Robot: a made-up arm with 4 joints.
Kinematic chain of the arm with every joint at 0, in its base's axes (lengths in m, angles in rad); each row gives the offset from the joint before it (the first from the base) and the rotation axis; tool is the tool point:
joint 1: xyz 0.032 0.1 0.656 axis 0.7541 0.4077 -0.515
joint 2: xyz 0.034 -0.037 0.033 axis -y
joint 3: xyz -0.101 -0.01 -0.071 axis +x
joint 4: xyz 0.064 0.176 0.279 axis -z
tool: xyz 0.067 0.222 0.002
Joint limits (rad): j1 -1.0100..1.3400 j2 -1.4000..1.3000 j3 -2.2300..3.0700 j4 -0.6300..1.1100
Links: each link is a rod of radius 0.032 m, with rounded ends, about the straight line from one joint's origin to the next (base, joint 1, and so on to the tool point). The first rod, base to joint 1, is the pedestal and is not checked.
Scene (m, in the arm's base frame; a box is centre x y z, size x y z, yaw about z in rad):
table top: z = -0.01
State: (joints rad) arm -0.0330 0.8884 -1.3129 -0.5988
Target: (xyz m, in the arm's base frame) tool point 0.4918 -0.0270 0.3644
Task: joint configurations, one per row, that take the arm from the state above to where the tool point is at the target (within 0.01 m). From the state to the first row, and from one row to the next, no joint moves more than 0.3 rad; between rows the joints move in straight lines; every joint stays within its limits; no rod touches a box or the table.
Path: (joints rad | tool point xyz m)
1: -0.2090 0.8407 -1.5378 -0.6066 | 0.3403 0.3232 0.2916
2: -0.3849 0.7930 -1.7628 -0.6144 | 0.3917 0.2049 0.2665
3: -0.5609 0.7453 -1.9877 -0.6222 | 0.4445 0.0829 0.2907
4: -0.7369 0.6976 -2.2127 -0.6300 | 0.4918 -0.0270 0.3644

